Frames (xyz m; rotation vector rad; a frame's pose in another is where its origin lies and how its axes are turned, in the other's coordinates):
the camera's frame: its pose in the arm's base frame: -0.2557 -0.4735 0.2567 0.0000 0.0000 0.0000
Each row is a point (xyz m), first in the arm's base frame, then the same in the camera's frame.
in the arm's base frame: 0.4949 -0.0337 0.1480
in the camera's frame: 0.7506 0.4398 -0.1087
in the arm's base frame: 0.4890 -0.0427 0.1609
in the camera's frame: 0.7447 0.4308 -0.0958
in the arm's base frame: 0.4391 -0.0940 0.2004
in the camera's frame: 0.6948 0.3795 -0.0563
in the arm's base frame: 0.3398 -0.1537 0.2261
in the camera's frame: 0.5955 0.3198 -0.0306
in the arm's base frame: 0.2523 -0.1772 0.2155
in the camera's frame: 0.5080 0.2963 -0.0412
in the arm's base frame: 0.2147 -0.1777 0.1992
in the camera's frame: 0.4704 0.2958 -0.0575
